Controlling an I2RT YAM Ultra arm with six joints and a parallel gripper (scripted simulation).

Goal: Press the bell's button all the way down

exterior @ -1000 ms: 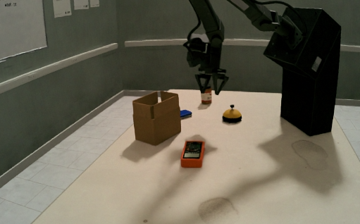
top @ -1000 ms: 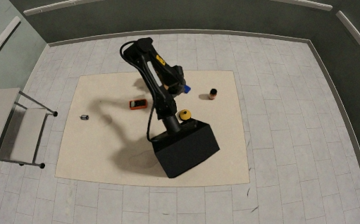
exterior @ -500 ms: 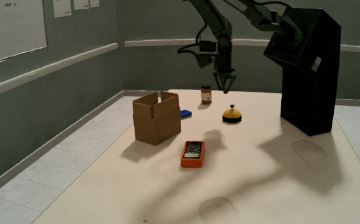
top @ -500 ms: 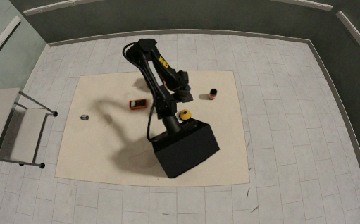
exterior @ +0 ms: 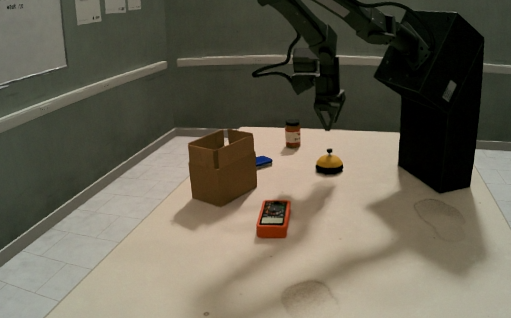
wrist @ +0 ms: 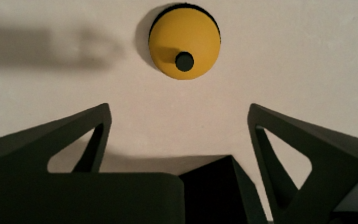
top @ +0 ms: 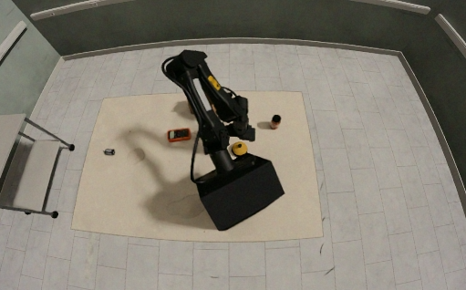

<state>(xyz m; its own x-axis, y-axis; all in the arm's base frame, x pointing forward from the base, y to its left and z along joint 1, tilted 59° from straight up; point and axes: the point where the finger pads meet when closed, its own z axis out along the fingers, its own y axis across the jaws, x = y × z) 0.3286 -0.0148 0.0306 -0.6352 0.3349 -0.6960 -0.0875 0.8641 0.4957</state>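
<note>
Right now my hand is 90 mm above the bell button. The rest, counted from my hand: jar (200 mm ahead, 170 mm to the right, 100 mm below); blue object (220 mm ahead, 130 mm below, 50 mm to the left); bell (100 mm below).
</note>
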